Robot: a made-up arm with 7 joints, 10 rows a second.
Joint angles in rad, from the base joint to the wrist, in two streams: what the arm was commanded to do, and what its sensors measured. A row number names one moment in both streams.
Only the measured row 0 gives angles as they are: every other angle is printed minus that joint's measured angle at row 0.
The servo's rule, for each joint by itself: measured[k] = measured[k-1] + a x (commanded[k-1-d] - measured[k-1]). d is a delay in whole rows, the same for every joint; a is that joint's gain. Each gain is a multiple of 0.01, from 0.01 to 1. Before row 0 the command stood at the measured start. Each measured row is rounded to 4 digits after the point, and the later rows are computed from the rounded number. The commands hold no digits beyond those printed.
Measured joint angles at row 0: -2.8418 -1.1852 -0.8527 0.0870 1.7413 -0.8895 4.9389
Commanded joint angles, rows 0 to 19: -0.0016 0.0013 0.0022 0.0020 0.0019 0.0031 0.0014; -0.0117 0.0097 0.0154 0.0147 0.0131 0.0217 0.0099; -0.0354 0.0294 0.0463 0.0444 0.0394 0.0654 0.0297; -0.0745 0.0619 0.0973 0.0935 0.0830 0.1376 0.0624; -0.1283 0.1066 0.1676 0.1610 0.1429 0.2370 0.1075; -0.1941 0.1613 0.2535 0.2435 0.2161 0.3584 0.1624; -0.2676 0.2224 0.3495 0.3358 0.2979 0.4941 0.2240; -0.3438 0.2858 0.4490 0.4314 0.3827 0.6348 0.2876; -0.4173 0.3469 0.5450 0.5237 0.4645 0.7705 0.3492; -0.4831 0.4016 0.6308 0.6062 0.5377 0.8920 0.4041; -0.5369 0.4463 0.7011 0.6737 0.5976 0.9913 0.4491; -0.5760 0.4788 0.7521 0.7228 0.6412 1.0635 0.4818; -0.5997 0.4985 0.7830 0.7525 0.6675 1.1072 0.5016; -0.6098 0.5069 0.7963 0.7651 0.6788 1.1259 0.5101; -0.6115 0.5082 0.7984 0.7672 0.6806 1.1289 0.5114; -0.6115 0.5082 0.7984 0.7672 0.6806 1.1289 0.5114; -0.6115 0.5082 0.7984 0.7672 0.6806 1.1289 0.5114; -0.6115 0.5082 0.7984 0.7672 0.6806 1.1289 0.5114; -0.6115 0.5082 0.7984 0.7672 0.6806 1.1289 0.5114; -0.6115 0.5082 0.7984 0.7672 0.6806 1.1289 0.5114
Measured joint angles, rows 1 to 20: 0.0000 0.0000 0.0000 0.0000 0.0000 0.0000 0.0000; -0.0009 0.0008 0.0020 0.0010 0.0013 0.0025 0.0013; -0.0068 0.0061 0.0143 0.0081 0.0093 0.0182 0.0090; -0.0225 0.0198 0.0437 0.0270 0.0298 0.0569 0.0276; -0.0511 0.0446 0.0930 0.0616 0.0660 0.1231 0.0589; -0.0936 0.0812 0.1616 0.1133 0.1183 0.2165 0.1026; -0.1489 0.1285 0.2461 0.1810 0.1848 0.3329 0.1564; -0.2142 0.1839 0.3412 0.2615 0.2617 0.4651 0.2172; -0.2855 0.2440 0.4404 0.3498 0.3440 0.6043 0.2806; -0.3580 0.3047 0.5366 0.4402 0.4259 0.7406 0.3423; -0.4268 0.3619 0.6233 0.5265 0.5019 0.8647 0.3979; -0.4874 0.4117 0.6949 0.6030 0.5670 0.9685 0.4440; -0.5361 0.4513 0.7475 0.6653 0.6175 1.0464 0.4780; -0.5711 0.4791 0.7802 0.7106 0.6515 1.0963 0.4992; -0.5924 0.4955 0.7950 0.7389 0.6701 1.1206 0.5090; -0.6029 0.5030 0.7981 0.7536 0.6772 1.1274 0.5112; -0.6076 0.5061 0.7984 0.7607 0.6795 1.1286 0.5114; -0.6097 0.5073 0.7984 0.7641 0.6802 1.1288 0.5114; -0.6107 0.5078 0.7984 0.7657 0.6805 1.1289 0.5114; -0.6111 0.5080 0.7984 0.7665 0.6806 1.1289 0.5114
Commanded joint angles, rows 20 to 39: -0.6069 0.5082 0.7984 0.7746 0.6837 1.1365 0.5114; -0.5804 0.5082 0.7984 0.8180 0.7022 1.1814 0.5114; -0.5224 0.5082 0.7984 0.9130 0.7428 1.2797 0.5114; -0.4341 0.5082 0.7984 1.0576 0.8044 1.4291 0.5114; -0.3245 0.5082 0.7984 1.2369 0.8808 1.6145 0.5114; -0.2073 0.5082 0.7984 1.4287 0.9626 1.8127 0.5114; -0.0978 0.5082 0.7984 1.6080 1.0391 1.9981 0.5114; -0.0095 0.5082 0.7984 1.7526 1.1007 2.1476 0.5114; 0.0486 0.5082 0.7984 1.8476 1.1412 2.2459 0.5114; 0.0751 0.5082 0.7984 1.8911 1.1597 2.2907 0.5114; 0.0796 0.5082 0.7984 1.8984 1.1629 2.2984 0.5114; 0.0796 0.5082 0.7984 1.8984 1.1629 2.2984 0.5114; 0.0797 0.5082 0.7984 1.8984 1.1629 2.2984 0.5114; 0.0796 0.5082 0.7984 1.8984 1.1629 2.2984 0.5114; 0.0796 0.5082 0.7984 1.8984 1.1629 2.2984 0.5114; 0.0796 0.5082 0.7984 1.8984 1.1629 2.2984 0.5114; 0.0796 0.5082 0.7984 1.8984 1.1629 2.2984 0.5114; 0.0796 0.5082 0.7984 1.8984 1.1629 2.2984 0.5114; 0.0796 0.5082 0.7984 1.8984 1.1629 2.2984 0.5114; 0.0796 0.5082 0.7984 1.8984 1.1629 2.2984 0.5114
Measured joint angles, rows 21 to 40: -0.6113 0.5081 0.7984 0.7669 0.6806 1.1289 0.5114; -0.6089 0.5082 0.7984 0.7709 0.6827 1.1351 0.5114; -0.5932 0.5082 0.7984 0.7954 0.6960 1.1731 0.5114; -0.5543 0.5082 0.7984 0.8566 0.7278 1.2605 0.5114; -0.4882 0.5082 0.7984 0.9611 0.7799 1.3988 0.5114; -0.3982 0.5082 0.7984 1.1045 0.8485 1.5757 0.5114; -0.2932 0.5082 0.7984 1.2731 0.9261 1.7700 0.5114; -0.1857 0.5082 0.7984 1.4472 1.0029 1.9570 0.5114; -0.0888 0.5082 0.7984 1.6060 1.0694 2.1133 0.5114; -0.0132 0.5082 0.7984 1.7316 1.1182 2.2220 0.5114; 0.0354 0.5082 0.7984 1.8145 1.1464 2.2783 0.5114; 0.0597 0.5082 0.7984 1.8581 1.1576 2.2948 0.5114; 0.0706 0.5082 0.7984 1.8791 1.1612 2.2978 0.5114; 0.0756 0.5082 0.7984 1.8891 1.1624 2.2983 0.5114; 0.0778 0.5082 0.7984 1.8939 1.1627 2.2984 0.5114; 0.0788 0.5082 0.7984 1.8962 1.1628 2.2984 0.5114; 0.0792 0.5082 0.7984 1.8973 1.1629 2.2984 0.5114; 0.0794 0.5082 0.7984 1.8979 1.1629 2.2984 0.5114; 0.0795 0.5082 0.7984 1.8982 1.1629 2.2984 0.5114; 0.0796 0.5082 0.7984 1.8983 1.1629 2.2984 0.5114
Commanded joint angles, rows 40 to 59: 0.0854 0.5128 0.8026 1.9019 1.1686 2.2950 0.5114; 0.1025 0.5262 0.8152 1.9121 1.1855 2.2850 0.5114; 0.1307 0.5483 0.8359 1.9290 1.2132 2.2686 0.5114; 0.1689 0.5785 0.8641 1.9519 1.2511 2.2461 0.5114; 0.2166 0.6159 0.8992 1.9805 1.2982 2.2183 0.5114; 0.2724 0.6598 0.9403 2.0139 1.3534 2.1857 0.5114; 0.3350 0.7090 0.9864 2.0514 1.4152 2.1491 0.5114; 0.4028 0.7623 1.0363 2.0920 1.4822 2.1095 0.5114; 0.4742 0.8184 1.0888 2.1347 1.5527 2.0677 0.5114; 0.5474 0.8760 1.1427 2.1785 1.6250 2.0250 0.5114; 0.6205 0.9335 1.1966 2.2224 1.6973 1.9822 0.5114; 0.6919 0.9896 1.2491 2.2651 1.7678 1.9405 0.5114; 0.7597 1.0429 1.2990 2.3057 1.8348 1.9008 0.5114; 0.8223 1.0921 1.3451 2.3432 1.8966 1.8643 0.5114; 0.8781 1.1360 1.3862 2.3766 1.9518 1.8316 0.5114; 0.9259 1.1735 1.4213 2.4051 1.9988 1.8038 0.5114; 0.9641 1.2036 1.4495 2.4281 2.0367 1.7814 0.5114; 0.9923 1.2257 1.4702 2.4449 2.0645 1.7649 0.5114; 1.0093 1.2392 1.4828 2.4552 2.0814 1.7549 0.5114; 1.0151 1.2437 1.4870 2.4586 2.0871 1.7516 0.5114
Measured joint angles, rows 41 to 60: 0.0796 0.5082 0.7984 1.8984 1.1629 2.2984 0.5114; 0.0828 0.5109 0.8023 1.9002 1.1668 2.2956 0.5114; 0.0936 0.5199 0.8142 1.9064 1.1795 2.2869 0.5114; 0.1140 0.5367 0.8342 1.9182 1.2024 2.2719 0.5114; 0.1442 0.5614 0.8617 1.9357 1.2355 2.2507 0.5114; 0.1840 0.5936 0.8962 1.9590 1.2781 2.2241 0.5114; 0.2326 0.6327 0.9368 1.9875 1.3293 2.1926 0.5114; 0.2889 0.6777 0.9824 2.0207 1.3877 2.1569 0.5114; 0.3515 0.7276 1.0320 2.0578 1.4520 2.1180 0.5114; 0.4190 0.7812 1.0843 2.0978 1.5205 2.0768 0.5114; 0.4896 0.8371 1.1380 2.1398 1.5916 2.0343 0.5114; 0.5616 0.8940 1.1919 2.1828 1.6635 1.9916 0.5114; 0.6333 0.9504 1.2445 2.2256 1.7344 1.9497 0.5114; 0.7028 1.0050 1.2946 2.2673 1.8027 1.9096 0.5114; 0.7685 1.0564 1.3411 2.3068 1.8666 1.8725 0.5114; 0.8288 1.1034 1.3826 2.3431 1.9245 1.8390 0.5114; 0.8822 1.1448 1.4182 2.3753 1.9750 1.8101 0.5114; 0.9272 1.1795 1.4470 2.4028 2.0170 1.7866 0.5114; 0.9630 1.2068 1.4683 2.4247 2.0493 1.7688 0.5114; 0.9885 1.2259 1.4816 2.4406 2.0711 1.7574 0.5114
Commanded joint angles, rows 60 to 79: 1.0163 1.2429 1.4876 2.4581 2.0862 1.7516 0.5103; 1.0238 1.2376 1.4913 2.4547 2.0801 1.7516 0.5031; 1.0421 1.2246 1.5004 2.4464 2.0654 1.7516 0.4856; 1.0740 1.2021 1.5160 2.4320 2.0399 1.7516 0.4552; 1.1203 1.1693 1.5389 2.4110 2.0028 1.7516 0.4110; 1.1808 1.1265 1.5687 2.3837 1.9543 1.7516 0.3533; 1.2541 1.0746 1.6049 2.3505 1.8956 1.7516 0.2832; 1.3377 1.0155 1.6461 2.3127 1.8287 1.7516 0.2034; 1.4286 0.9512 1.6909 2.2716 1.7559 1.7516 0.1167; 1.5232 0.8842 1.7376 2.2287 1.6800 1.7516 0.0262; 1.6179 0.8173 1.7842 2.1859 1.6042 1.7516 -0.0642; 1.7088 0.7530 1.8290 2.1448 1.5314 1.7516 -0.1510; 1.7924 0.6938 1.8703 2.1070 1.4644 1.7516 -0.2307; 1.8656 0.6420 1.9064 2.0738 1.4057 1.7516 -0.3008; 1.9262 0.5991 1.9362 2.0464 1.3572 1.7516 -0.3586; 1.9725 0.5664 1.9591 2.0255 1.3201 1.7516 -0.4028; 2.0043 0.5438 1.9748 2.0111 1.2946 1.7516 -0.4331; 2.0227 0.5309 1.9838 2.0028 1.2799 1.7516 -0.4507; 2.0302 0.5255 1.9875 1.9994 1.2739 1.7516 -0.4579; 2.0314 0.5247 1.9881 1.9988 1.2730 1.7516 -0.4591
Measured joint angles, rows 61 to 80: 1.0031 1.2364 1.4866 2.4500 2.0820 1.7526 0.5114; 1.0104 1.2402 1.4875 2.4542 2.0849 1.7518 0.5104; 1.0178 1.2387 1.4910 2.4545 2.0816 1.7516 0.5038; 1.0312 1.2304 1.4996 2.4503 2.0706 1.7516 0.4874; 1.0547 1.2137 1.5147 2.4408 2.0497 1.7516 0.4584; 1.0908 1.1875 1.5370 2.4253 2.0178 1.7516 0.4157; 1.1403 1.1515 1.5662 2.4037 1.9746 1.7516 0.3595; 1.2029 1.1061 1.6018 2.3760 1.9209 1.7516 0.2908; 1.2770 1.0526 1.6426 2.3431 1.8582 1.7516 0.2121; 1.3604 0.9928 1.6870 2.3059 1.7886 1.7516 0.1262; 1.4499 0.9287 1.7336 2.2658 1.7148 1.7516 0.0362; 1.5423 0.8630 1.7802 2.2243 1.6396 1.7516 -0.0542; 1.6339 0.7981 1.8251 2.1830 1.5660 1.7516 -0.1413; 1.7211 0.7366 1.8667 2.1435 1.4969 1.7516 -0.2218; 1.8006 0.6808 1.9032 2.1073 1.4349 1.7516 -0.2929; 1.8697 0.6326 1.9336 2.0756 1.3821 1.7516 -0.3520; 1.9262 0.5935 1.9571 2.0495 1.3399 1.7516 -0.3977; 1.9692 0.5642 1.9734 2.0295 1.3091 1.7516 -0.4296; 1.9986 0.5446 1.9830 2.0156 1.2892 1.7516 -0.4486; 2.0160 0.5333 1.9871 2.0072 1.2788 1.7516 -0.4570
